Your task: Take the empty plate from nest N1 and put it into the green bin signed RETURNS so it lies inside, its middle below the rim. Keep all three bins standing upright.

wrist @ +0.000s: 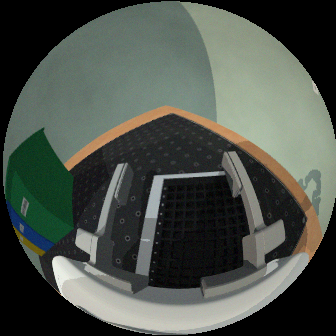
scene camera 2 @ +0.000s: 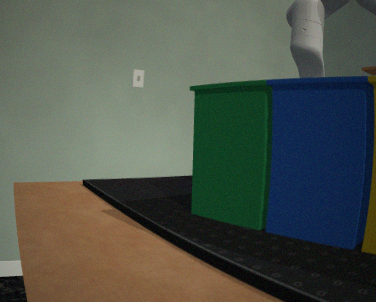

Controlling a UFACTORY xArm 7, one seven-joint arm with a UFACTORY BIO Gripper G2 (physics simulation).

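Places are measured from the arm's base along level axes (x ahead, y left, z up), in millimetres.
Where they show: hand, its tool point: [wrist: 175, 178].
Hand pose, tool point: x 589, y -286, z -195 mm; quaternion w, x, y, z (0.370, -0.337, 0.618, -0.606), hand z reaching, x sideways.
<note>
Each offset is from my tool point to the top centre of the thing. "pt": to the spot under its first point. Level surfaces: height alone.
The plate {57 mm back, 9 mm left, 10 mm down} [wrist: 200, 225] is black with a grid of square wells. It lies inside the light grey rim of a nest {57 mm back, 9 mm left, 23 mm down} [wrist: 154, 200] on the black deck; no nest number is readable. My gripper [wrist: 177, 181] is open and empty, its two fingers apart above the plate in the wrist view. In scene camera 2 the fingers are hidden behind the bins. The green bin {113 mm ahead, 267 mm left, 142 mm up} [scene camera 2: 230, 155] [wrist: 40, 190] stands upright at the left of the wrist view, with a small white sign [wrist: 25, 206]. Its inside is hidden in scene camera 2.
The blue bin {93 mm ahead, 396 mm left, 142 mm up} [scene camera 2: 317, 160] [wrist: 35, 237] stands upright against the green one, and part of the yellow bin {pt 166 mm ahead, 485 mm left, 13 mm down} [scene camera 2: 370, 230] [wrist: 27, 243] shows beyond it. The arm [scene camera 2: 308, 45] rises behind the blue bin. The black deck {37 mm down} [scene camera 2: 155, 200] lies on an orange-brown table {50 mm down} [scene camera 2: 90, 250].
</note>
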